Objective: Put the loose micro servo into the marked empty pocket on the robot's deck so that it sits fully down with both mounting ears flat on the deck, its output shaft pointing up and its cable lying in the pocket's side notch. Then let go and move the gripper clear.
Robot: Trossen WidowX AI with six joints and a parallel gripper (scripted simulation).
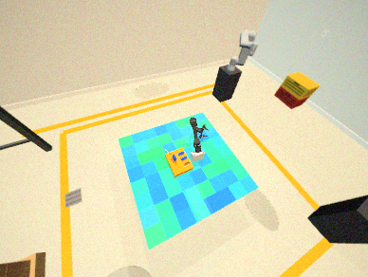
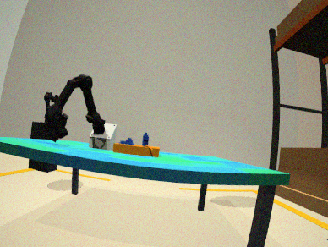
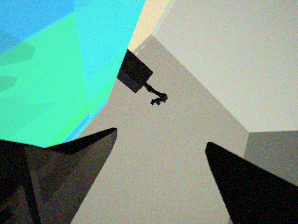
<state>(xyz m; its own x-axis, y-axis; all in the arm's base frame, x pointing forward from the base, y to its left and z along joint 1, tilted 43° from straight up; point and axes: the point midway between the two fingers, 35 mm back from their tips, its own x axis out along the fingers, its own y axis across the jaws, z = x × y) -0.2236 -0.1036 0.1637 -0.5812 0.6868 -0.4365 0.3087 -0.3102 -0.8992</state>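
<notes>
Now: gripper tip 55 cm short of the orange robot deck, 13 cm to the right of it and 11 cm above it.
</notes>
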